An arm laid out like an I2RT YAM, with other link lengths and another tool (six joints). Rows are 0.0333 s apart.
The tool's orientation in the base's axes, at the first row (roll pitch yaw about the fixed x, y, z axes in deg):
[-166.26, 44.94, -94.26]
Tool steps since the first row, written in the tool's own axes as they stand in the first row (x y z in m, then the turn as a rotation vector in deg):
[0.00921, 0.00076, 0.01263, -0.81, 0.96, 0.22]
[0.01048, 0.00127, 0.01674, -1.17, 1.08, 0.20]
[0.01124, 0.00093, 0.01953, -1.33, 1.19, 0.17]
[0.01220, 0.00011, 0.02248, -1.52, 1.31, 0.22]
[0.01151, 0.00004, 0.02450, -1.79, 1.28, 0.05]
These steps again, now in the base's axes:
[0.00242, 0.00210, -0.01532, -0.81, 0.95, 0.26]
[0.00305, 0.00407, -0.01913, -0.91, 1.22, 0.51]
[0.00414, 0.00531, -0.02152, -1.02, 1.34, 0.62]
[0.00572, 0.00640, -0.02409, -1.11, 1.53, 0.70]
[0.00641, 0.00822, -0.02498, -1.12, 1.60, 1.01]

